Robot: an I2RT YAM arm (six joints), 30 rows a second.
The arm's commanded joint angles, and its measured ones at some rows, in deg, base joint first. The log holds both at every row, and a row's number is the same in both.
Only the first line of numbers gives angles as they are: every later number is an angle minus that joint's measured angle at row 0.
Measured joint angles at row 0:
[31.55, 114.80, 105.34, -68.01, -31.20, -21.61]
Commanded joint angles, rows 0 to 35:
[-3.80, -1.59, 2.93, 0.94, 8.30, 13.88]
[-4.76, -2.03, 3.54, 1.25, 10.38, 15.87]
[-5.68, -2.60, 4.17, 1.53, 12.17, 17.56]
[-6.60, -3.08, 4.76, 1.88, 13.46, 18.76]
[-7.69, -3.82, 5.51, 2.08, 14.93, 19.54]
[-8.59, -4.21, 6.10, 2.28, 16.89, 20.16]
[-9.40, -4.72, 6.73, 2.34, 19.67, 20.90]
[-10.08, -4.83, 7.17, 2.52, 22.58, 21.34]
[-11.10, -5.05, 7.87, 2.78, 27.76, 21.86]
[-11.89, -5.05, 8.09, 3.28, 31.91, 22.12]
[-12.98, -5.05, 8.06, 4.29, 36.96, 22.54]
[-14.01, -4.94, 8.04, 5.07, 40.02, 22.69]
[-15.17, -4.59, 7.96, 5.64, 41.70, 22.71]
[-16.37, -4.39, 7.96, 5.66, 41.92, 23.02]
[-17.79, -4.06, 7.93, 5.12, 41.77, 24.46]
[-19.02, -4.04, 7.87, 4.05, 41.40, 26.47]
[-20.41, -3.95, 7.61, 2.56, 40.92, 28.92]
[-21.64, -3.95, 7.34, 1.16, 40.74, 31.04]
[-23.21, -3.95, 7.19, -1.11, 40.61, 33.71]
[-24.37, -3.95, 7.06, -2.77, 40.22, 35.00]
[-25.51, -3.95, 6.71, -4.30, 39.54, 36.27]
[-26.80, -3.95, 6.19, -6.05, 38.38, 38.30]
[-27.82, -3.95, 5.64, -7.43, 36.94, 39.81]
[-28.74, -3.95, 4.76, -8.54, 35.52, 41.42]
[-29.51, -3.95, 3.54, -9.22, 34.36, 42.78]
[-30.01, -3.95, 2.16, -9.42, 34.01, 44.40]
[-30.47, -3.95, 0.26, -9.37, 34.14, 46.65]
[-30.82, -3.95, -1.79, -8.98, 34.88, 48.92]
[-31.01, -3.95, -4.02, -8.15, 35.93, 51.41]
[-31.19, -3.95, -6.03, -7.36, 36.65, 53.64]
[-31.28, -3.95, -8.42, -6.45, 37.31, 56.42]
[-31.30, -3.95, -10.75, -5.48, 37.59, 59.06]
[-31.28, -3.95, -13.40, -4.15, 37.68, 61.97]
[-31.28, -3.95, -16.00, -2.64, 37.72, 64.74]
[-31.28, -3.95, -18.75, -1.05, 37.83, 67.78]
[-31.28, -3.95, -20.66, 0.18, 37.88, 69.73]
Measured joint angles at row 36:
[-31.06, -3.87, -15.45, -1.53, 36.57, 57.14]
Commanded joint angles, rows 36 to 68:
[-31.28, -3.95, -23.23, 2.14, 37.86, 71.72]
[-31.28, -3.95, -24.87, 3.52, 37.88, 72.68]
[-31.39, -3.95, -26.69, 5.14, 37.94, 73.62]
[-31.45, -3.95, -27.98, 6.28, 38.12, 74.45]
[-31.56, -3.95, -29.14, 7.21, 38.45, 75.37]
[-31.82, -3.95, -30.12, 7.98, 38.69, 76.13]
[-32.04, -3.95, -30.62, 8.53, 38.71, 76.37]
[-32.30, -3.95, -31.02, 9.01, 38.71, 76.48]
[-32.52, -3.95, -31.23, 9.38, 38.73, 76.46]
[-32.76, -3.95, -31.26, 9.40, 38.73, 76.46]
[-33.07, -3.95, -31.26, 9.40, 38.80, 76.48]
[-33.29, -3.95, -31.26, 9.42, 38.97, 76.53]
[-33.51, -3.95, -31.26, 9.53, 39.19, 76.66]
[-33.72, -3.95, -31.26, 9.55, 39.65, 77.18]
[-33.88, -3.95, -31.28, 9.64, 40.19, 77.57]
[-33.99, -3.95, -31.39, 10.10, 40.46, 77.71]
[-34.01, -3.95, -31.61, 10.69, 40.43, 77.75]
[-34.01, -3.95, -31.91, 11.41, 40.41, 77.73]
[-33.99, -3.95, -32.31, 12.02, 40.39, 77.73]
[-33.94, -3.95, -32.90, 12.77, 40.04, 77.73]
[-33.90, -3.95, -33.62, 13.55, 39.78, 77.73]
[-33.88, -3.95, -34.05, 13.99, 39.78, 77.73]
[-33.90, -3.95, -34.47, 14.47, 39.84, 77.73]
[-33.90, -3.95, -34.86, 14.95, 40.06, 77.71]
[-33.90, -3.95, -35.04, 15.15, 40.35, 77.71]
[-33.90, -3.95, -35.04, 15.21, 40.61, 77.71]
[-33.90, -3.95, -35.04, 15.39, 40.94, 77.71]
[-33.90, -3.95, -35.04, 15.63, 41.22, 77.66]
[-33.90, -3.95, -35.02, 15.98, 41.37, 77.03]
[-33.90, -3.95, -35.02, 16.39, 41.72, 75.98]
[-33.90, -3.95, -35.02, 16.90, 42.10, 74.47]
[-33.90, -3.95, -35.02, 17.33, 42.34, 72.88]
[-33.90, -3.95, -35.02, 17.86, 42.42, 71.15]
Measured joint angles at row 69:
[-33.38, -3.84, -34.69, 16.88, 39.98, 75.43]
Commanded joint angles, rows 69 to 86:
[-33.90, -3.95, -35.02, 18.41, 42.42, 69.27]
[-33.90, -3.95, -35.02, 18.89, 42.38, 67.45]
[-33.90, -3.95, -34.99, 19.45, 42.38, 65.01]
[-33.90, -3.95, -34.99, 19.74, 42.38, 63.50]
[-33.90, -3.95, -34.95, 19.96, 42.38, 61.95]
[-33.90, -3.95, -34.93, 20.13, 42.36, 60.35]
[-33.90, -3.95, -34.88, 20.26, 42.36, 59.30]
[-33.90, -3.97, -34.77, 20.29, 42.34, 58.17]
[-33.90, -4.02, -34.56, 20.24, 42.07, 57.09]
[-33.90, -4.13, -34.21, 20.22, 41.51, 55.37]
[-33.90, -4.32, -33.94, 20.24, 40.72, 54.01]
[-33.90, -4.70, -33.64, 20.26, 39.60, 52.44]
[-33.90, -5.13, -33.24, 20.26, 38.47, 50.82]
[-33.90, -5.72, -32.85, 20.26, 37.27, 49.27]
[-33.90, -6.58, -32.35, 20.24, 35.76, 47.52]
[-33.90, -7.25, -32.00, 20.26, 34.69, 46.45]
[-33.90, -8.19, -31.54, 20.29, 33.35, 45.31]
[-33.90, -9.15, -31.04, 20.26, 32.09, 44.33]
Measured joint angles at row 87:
[-33.38, -4.85, -33.68, 20.11, 36.85, 50.97]
